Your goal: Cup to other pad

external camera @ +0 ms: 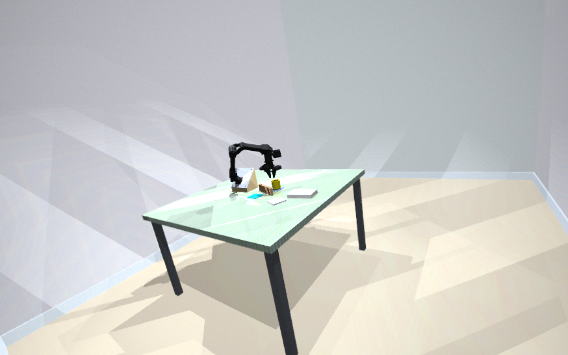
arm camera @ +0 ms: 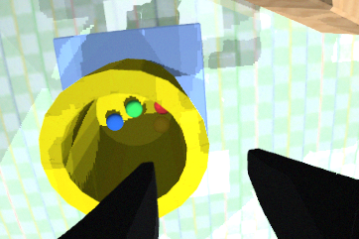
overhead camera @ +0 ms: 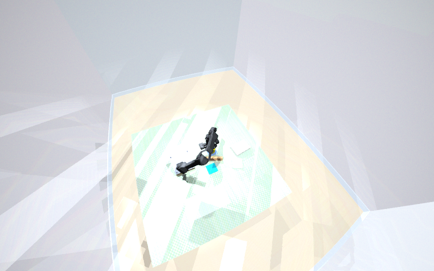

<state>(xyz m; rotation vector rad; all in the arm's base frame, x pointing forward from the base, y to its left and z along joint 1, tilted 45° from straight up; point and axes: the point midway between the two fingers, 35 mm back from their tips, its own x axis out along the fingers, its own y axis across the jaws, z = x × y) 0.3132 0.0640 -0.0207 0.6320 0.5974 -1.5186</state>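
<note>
Now: the yellow cup 50 mm below my gripper tip and 20 mm ahead of it. Round my gripper tip: green marble (70 mm below, 30 mm ahead); light blue pad (100 mm below, 30 mm ahead, 10 mm to the right); blue marble (70 mm below, 40 mm ahead).
</note>
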